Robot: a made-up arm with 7 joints. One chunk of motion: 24 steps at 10 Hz.
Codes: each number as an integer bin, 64 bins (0 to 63) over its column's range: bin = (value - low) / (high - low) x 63, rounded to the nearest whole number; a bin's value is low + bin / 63 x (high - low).
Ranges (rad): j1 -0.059..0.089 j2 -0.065..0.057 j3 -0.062..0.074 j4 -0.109..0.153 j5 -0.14..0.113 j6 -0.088..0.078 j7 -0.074..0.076
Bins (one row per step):
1: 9 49 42 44 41 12 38
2: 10 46 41 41 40 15 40
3: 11 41 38 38 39 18 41
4: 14 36 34 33 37 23 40
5: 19 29 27 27 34 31 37
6: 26 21 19 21 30 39 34
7: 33 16 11 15 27 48 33
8: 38 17 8 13 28 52 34
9: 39 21 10 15 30 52 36
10: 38 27 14 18 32 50 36
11: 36 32 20 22 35 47 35
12: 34 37 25 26 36 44 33
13: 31 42 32 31 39 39 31
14: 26 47 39 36 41 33 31
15: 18 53 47 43 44 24 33
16: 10 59 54 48 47 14 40
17: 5 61 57 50 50 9 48
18: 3 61 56 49 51 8 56
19: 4 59 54 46 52 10 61
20: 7 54 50 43 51 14 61
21: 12 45 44 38 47 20 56
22: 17 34 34 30 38 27 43
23: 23 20 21 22 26 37 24
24: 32 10 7 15 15 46 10
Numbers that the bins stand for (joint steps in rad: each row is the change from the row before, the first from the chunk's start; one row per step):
1: -0.03786 0.02989 0.02867 0.07398 0.02465 -0.05638 0.01648
2: -0.03551 0.02408 0.02651 0.06151 0.02063 -0.04848 0.02124
3: -0.03316 0.01440 0.02003 0.04903 0.01662 -0.04057 0.02362
4: -0.02611 0.00471 0.01140 0.02824 0.00859 -0.02740 0.02124
5: -0.01437 -0.00884 -0.00371 0.00329 -0.00346 -0.00632 0.01410
6: 0.00208 -0.02433 -0.02098 -0.02167 -0.01952 0.01476 0.00695
7: 0.01852 -0.03402 -0.03825 -0.04662 -0.03157 0.03848 0.00457
8: 0.03027 -0.03208 -0.04473 -0.05494 -0.02756 0.04902 0.00695
9: 0.03262 -0.02433 -0.04041 -0.04662 -0.01952 0.04902 0.01171
10: 0.03027 -0.01271 -0.03178 -0.03414 -0.01149 0.04375 0.01171
11: 0.02557 -0.00303 -0.01883 -0.01751 0.00056 0.03584 0.00933
12: 0.02087 0.00665 -0.00803 -0.00087 0.00457 0.02794 0.00457
13: 0.01383 0.01633 0.00708 0.01992 0.01662 0.01476 -0.00019
14: 0.00208 0.02602 0.02219 0.04071 0.02465 -0.00105 -0.00019
15: -0.01671 0.03763 0.03946 0.06983 0.03670 -0.02476 0.00457
16: -0.03551 0.04925 0.05457 0.09062 0.04875 -0.05111 0.02124
17: -0.04725 0.05313 0.06105 0.09894 0.06079 -0.06429 0.04029
18: -0.05195 0.05313 0.05889 0.09478 0.06481 -0.06692 0.05933
19: -0.04960 0.04925 0.05457 0.08230 0.06883 -0.06165 0.07124
20: -0.04256 0.03957 0.04594 0.06983 0.06481 -0.05111 0.07124
21: -0.03081 0.02214 0.03298 0.04903 0.04875 -0.03530 0.05933
22: -0.01906 0.00084 0.01140 0.01576 0.01260 -0.01686 0.02838
23: -0.00497 -0.02627 -0.01667 -0.01751 -0.03559 0.00949 -0.01686
24: 0.01617 -0.04563 -0.04689 -0.04662 -0.07976 0.03321 -0.05019

